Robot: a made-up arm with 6 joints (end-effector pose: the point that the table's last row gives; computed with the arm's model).
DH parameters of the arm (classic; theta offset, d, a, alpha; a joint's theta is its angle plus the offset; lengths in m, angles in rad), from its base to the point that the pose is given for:
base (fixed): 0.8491 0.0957 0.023 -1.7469
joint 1: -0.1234 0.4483 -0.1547 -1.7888
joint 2: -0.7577 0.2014 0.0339 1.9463
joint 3: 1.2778 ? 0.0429 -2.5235
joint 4: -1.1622 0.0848 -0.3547 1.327
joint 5: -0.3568 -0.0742 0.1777 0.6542
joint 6: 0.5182 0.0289 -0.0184 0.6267
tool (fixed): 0.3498 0.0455 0 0
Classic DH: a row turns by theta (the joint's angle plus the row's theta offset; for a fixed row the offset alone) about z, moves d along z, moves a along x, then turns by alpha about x.
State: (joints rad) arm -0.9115 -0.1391 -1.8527 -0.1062 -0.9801 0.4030
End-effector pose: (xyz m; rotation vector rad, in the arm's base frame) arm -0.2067 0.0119 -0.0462 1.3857 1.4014 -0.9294
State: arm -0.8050 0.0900 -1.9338 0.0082 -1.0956 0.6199
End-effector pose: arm -0.2097 -0.0509 -0.1470 1.6671 1.6337 -0.8444
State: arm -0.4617 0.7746 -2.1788 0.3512 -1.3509 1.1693
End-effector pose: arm -0.4130 -0.0365 -0.4410 -2.4747 -1.4161 0.3830
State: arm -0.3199 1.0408 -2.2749 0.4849 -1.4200 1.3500
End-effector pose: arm -0.4960 0.0514 -0.5030 -2.4270 -0.9015 0.1036
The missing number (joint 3, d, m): 0.044
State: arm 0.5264 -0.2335 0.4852 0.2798 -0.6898 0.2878
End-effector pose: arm -0.4577 0.4291 -0.1804 -0.4213 -1.1440 -1.3468
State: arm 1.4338 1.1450 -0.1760 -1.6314 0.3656 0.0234
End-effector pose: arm -0.4828 -0.0065 -0.0803 -1.9633 -0.5894 -1.3013
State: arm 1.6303 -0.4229 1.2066 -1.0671 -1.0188 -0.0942
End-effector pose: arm -0.6841 -0.1856 0.2396 -1.1672 -1.8095 1.6768
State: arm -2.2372 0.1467 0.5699 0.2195 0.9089 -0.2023
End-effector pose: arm -0.1649 0.3841 0.2114 -2.4830 0.7467 0.4422
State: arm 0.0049 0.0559 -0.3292 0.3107 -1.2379 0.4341
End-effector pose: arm -0.2816 0.3657 0.1668 0.2091 -0.0063 -2.3834
